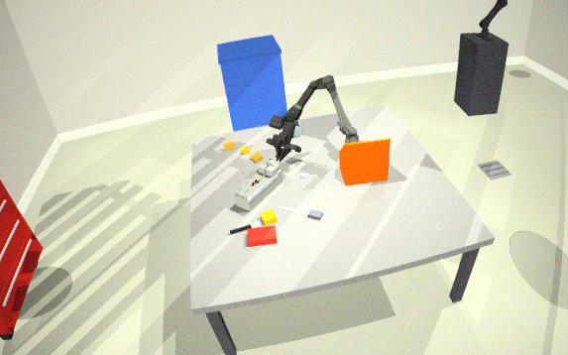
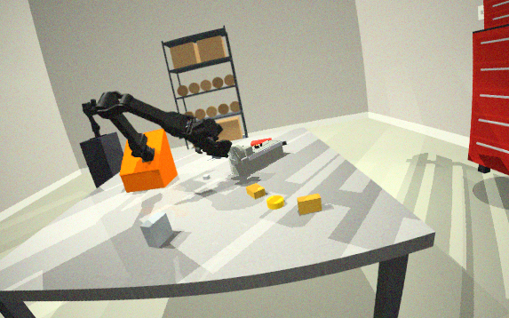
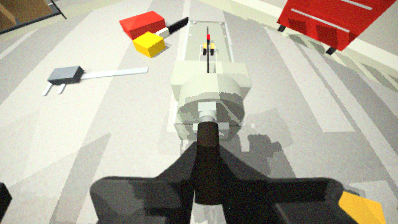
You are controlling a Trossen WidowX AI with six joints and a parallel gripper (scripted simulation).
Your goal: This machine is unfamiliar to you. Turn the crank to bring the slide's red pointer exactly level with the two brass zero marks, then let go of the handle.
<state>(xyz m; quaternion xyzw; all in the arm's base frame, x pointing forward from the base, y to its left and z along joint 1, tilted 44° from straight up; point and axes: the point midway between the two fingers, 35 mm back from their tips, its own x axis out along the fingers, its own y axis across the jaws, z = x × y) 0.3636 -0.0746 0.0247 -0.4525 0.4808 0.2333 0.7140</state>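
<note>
The dark brown crank handle lies 30 mm above my gripper tip, 10 mm to the right of it and 10 mm behind it. From my gripper tip the other things lie so: yellow block (320 mm to the left, 80 mm below, 80 mm ahead); grey cube (400 mm to the right, 140 mm behind, 60 mm below); red pointer (150 mm to the left, 130 mm ahead, 10 mm below).
</note>
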